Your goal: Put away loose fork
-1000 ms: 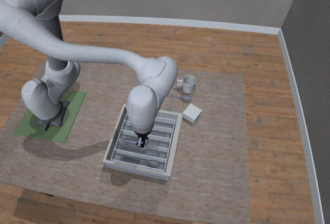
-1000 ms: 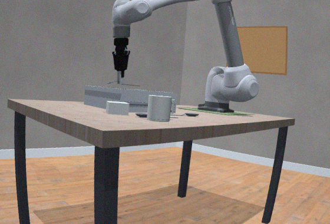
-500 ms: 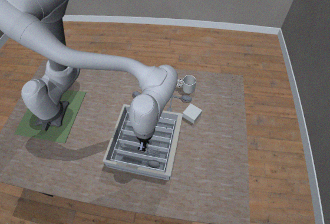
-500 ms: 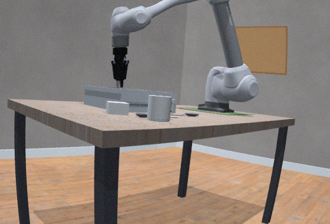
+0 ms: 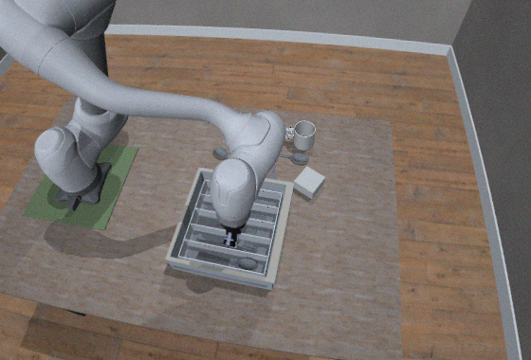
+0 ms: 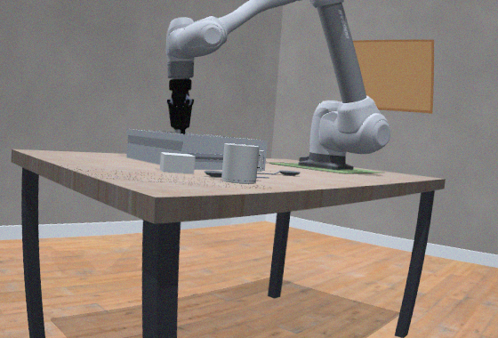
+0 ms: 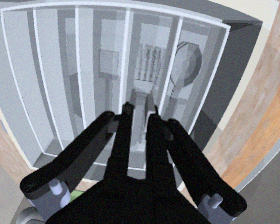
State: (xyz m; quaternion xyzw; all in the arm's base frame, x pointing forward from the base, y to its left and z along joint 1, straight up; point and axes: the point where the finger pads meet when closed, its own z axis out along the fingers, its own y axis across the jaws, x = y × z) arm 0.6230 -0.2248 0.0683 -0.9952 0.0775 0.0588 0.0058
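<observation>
Now: hand 1 cm past the tray, 6 cm to the right of it and 3 cm above it. Also, from my hand: white box (24 cm ahead, 25 cm to the left, 5 cm below); white mug (22 cm ahead, 44 cm to the left, 4 cm below).
</observation>
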